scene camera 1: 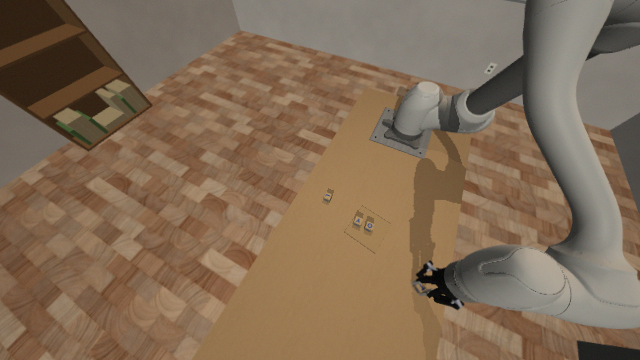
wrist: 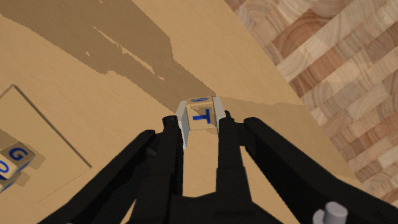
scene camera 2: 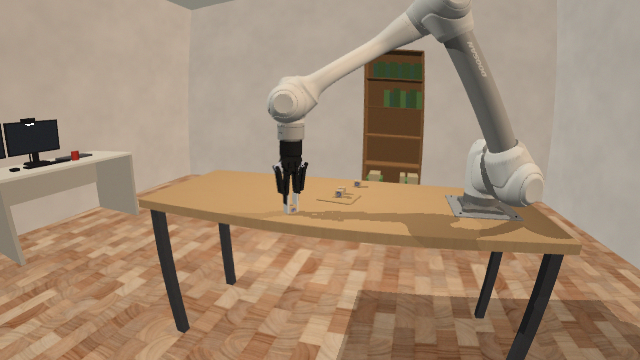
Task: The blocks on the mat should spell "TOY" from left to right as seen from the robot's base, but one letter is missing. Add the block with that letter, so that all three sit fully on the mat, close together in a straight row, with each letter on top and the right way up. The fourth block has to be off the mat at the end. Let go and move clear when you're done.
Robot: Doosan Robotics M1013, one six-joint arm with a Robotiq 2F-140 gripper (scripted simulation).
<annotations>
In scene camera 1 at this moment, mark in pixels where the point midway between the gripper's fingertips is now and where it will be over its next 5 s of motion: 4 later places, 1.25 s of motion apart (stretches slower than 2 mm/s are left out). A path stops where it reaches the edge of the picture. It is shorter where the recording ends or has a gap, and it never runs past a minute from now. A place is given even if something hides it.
My gripper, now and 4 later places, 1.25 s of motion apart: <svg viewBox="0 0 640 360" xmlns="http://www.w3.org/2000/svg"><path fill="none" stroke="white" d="M418 287L431 284L423 274L412 261L403 249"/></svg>
</annotations>
